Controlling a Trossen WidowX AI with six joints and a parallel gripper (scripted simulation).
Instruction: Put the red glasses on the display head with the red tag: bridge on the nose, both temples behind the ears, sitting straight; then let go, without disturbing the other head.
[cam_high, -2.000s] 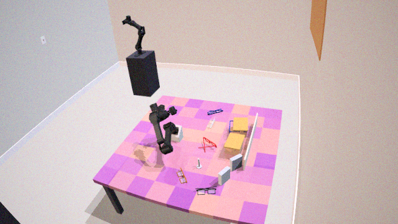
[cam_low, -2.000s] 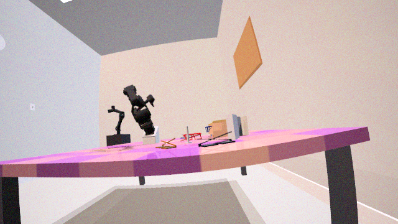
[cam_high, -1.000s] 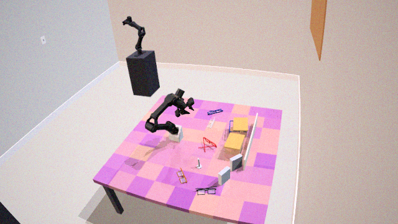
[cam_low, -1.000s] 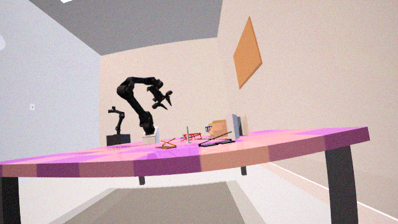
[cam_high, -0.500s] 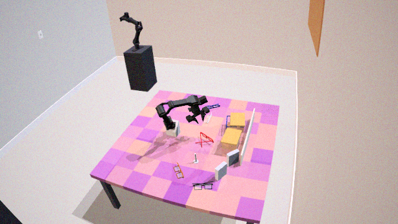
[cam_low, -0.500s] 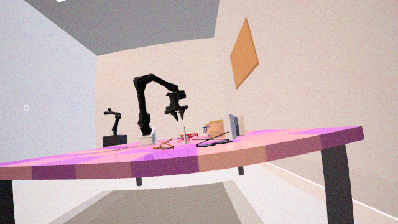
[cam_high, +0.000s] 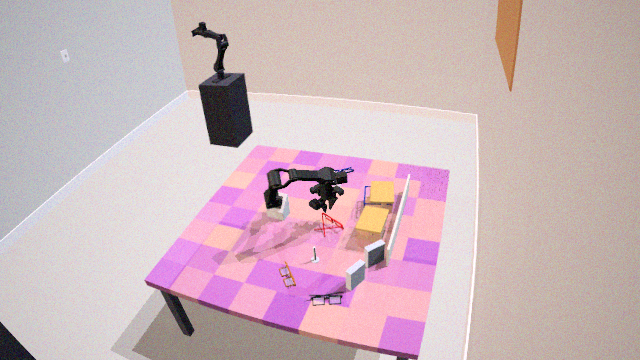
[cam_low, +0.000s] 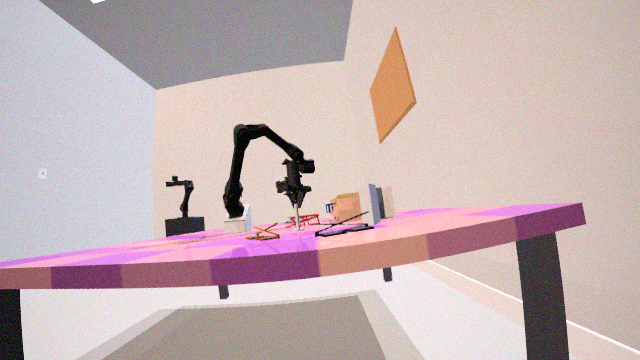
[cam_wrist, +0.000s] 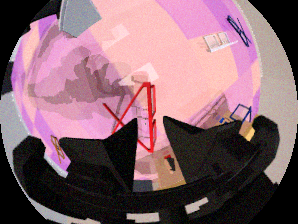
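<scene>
Right now the small post is 3 cm ahead of my gripper tip, 27 cm to the right of it and 5 cm below it. Round my gripper tip: white panel (35 cm ahead, 8 cm to the left, 2 cm below); then tan display head (21 cm ahead, 3 cm to the right, 2 cm below).
</scene>
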